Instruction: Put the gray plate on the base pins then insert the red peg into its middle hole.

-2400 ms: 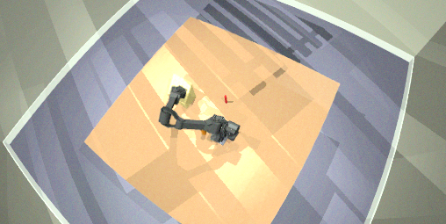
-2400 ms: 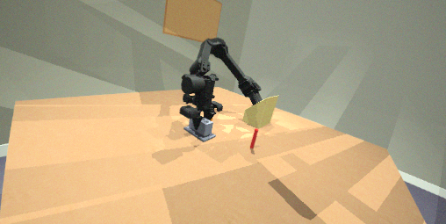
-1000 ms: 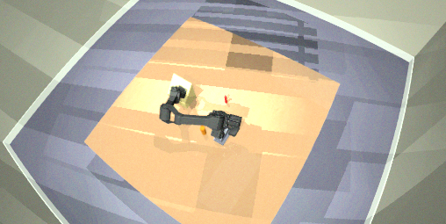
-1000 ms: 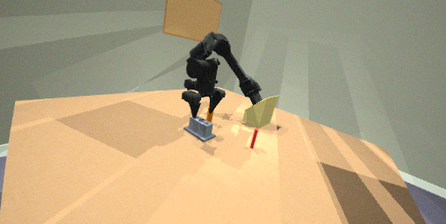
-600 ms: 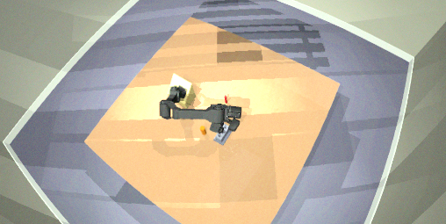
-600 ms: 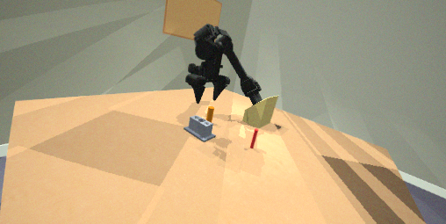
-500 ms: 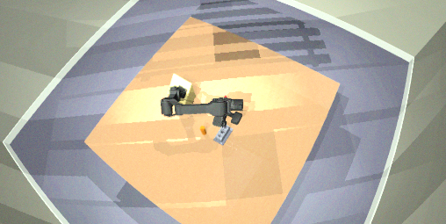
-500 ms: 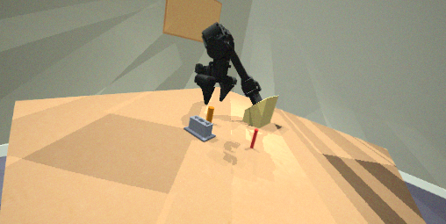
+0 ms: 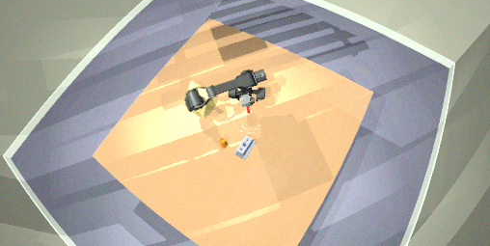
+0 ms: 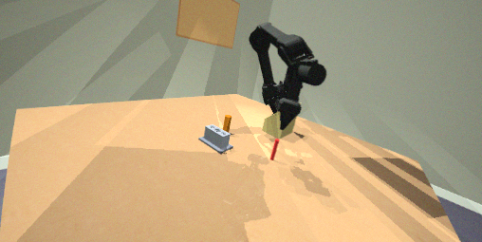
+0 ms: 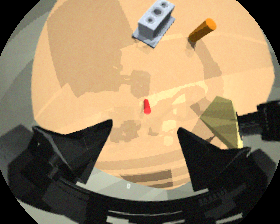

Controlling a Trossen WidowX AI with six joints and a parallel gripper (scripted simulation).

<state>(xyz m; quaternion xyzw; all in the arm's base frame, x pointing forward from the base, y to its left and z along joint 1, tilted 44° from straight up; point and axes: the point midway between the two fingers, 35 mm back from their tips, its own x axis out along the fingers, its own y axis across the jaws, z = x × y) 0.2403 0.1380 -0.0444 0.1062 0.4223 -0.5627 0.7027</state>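
Now: gripper tip 10 cm above the red peg. From my gripper tip the other things lie so: base 19 cm to the right, 13 cm below, 10 cm ahead; gray plate 19 cm to the right, 10 cm ahead, 9 cm below; orange cylinder 24 cm to the right, 10 cm below.
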